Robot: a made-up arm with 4 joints. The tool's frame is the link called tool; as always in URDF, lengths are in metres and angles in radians. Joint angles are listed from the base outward.
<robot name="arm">
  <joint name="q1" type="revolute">
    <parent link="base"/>
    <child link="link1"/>
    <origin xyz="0 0 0.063" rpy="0 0 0"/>
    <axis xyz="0 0 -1"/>
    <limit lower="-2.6" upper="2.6"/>
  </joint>
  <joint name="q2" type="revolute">
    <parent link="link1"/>
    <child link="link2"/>
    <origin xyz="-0.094 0.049 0.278" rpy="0 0 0"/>
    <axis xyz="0 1 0"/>
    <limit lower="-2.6" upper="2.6"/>
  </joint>
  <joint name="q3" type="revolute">
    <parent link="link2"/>
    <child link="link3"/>
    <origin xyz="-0.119 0.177 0.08" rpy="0 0 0"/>
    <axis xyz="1 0 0"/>
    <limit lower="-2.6" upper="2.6"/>
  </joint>
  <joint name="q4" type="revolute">
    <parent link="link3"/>
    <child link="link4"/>
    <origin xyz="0.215 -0.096 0.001" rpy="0 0 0"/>
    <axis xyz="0 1 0"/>
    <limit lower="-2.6" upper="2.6"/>
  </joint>
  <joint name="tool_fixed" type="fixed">
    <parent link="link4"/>
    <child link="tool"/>
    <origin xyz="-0.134 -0.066 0.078" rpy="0 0 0"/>
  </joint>
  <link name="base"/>
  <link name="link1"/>
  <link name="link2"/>
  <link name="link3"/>
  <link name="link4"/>
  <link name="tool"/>
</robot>
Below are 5 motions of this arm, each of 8 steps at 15 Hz.
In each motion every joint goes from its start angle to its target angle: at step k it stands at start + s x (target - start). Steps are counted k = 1, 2, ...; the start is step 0. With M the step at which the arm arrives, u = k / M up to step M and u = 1 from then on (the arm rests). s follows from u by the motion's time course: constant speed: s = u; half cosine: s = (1 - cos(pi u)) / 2; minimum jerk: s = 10 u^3 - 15 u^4 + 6 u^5.
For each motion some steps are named. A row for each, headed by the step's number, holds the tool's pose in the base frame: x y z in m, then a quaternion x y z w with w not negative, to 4 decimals.
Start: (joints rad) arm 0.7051 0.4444 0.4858 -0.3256
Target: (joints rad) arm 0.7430 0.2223 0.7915 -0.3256
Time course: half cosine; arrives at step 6
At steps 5, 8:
5: -0.0522 0.1662 0.3445 0.3219 -0.1689 -0.4323 0.8252
8: -0.0510 0.1682 0.3409 0.3285 -0.1791 -0.4317 0.8208

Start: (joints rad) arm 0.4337 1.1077 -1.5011 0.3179
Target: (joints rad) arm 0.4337 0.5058 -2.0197 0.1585
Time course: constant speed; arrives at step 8
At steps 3, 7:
3: 0.2154 0.2925 0.4958 -0.6201 0.5023 0.1049 0.5935
7: 0.1537 0.3485 0.5137 -0.7487 0.3772 0.0502 0.5428

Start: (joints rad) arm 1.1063 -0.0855 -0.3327 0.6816
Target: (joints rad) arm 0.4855 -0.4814 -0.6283 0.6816
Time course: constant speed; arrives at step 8
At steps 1, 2, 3, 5, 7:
1: 0.0628 0.1432 0.6187 -0.0163 0.3140 -0.5292 0.7881
2: 0.0491 0.1636 0.6220 -0.0526 0.2981 -0.5099 0.8052
3: 0.0325 0.1828 0.6242 -0.0872 0.2797 -0.4904 0.8208
5: -0.0086 0.2166 0.6257 -0.1504 0.2356 -0.4510 0.8476
7: -0.0588 0.2416 0.6229 -0.2045 0.1832 -0.4116 0.8690

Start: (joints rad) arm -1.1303 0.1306 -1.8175 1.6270
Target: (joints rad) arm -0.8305 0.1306 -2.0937 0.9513
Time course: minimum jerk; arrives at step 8
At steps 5, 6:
5: -0.3230 0.2953 0.4842 -0.8045 -0.0435 -0.1771 0.5653
6: -0.3229 0.2997 0.4763 -0.8207 -0.0699 -0.1565 0.5451

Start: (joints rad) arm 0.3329 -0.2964 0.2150 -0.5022
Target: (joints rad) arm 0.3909 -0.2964 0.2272 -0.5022
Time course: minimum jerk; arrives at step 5
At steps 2, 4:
2: -0.1318 0.1195 0.3712 0.0394 -0.3995 -0.1711 0.8998
4: -0.1270 0.1243 0.3700 0.0359 -0.4007 -0.1877 0.8961

